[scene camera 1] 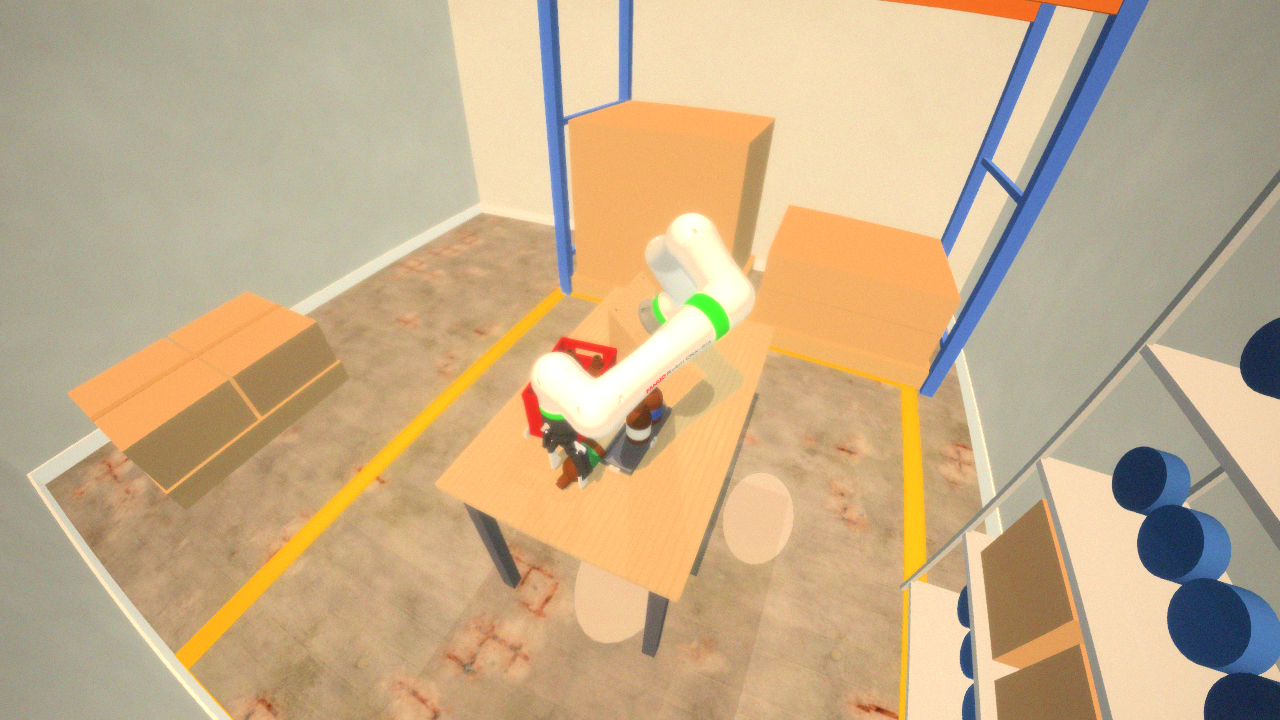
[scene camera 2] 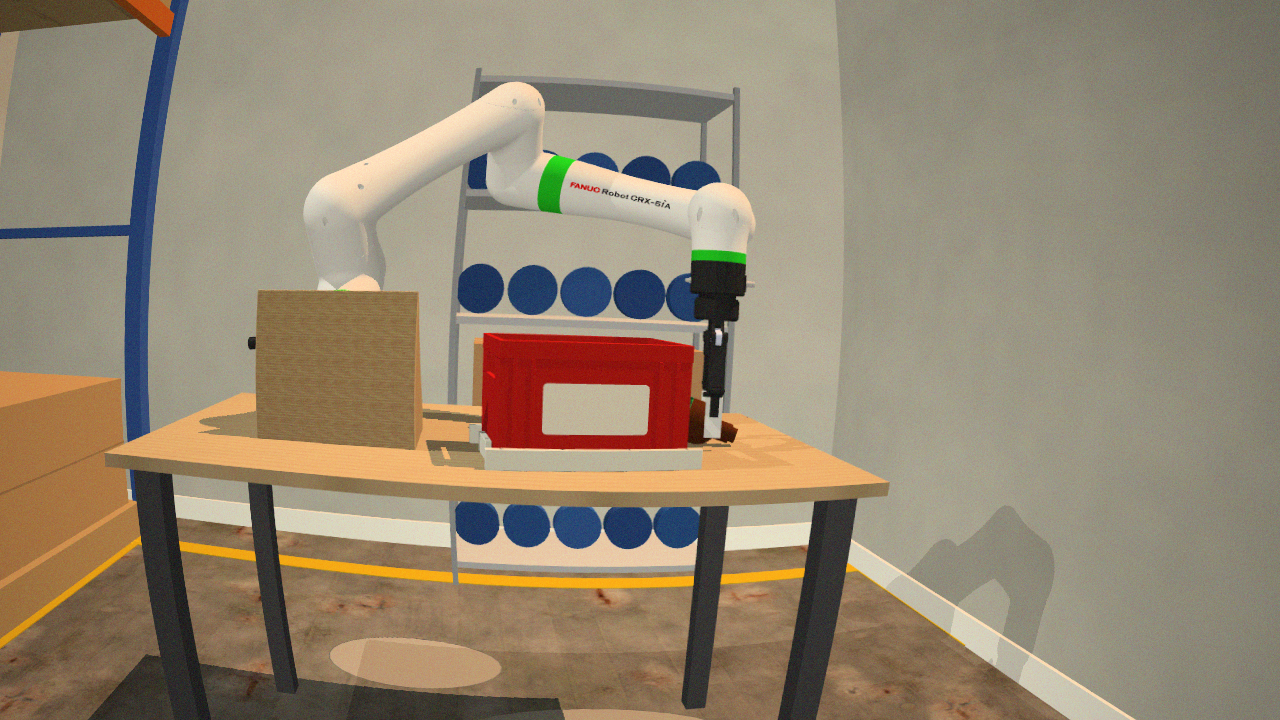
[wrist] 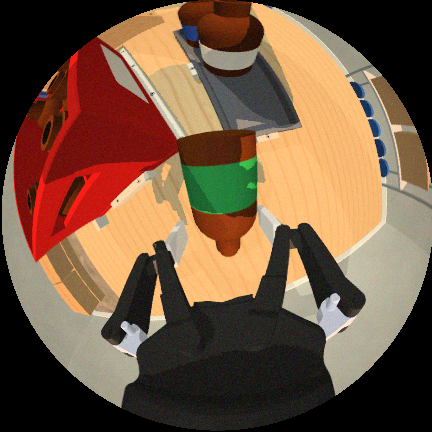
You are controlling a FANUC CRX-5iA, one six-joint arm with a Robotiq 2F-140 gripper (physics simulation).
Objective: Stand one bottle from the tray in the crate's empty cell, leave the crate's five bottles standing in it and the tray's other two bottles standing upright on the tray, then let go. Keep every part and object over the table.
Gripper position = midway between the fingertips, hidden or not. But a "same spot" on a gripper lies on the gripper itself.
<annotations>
gripper: scene camera 1 569, 475; scene camera 2; wrist
green-labelled bottle: scene camera 1; scene camera 2; wrist 219, 167
same spot on green-labelled bottle: (scene camera 2: 697, 407) = (scene camera 1: 569, 456)
same spot on gripper: (scene camera 2: 713, 381) = (wrist: 133, 264)
</annotations>
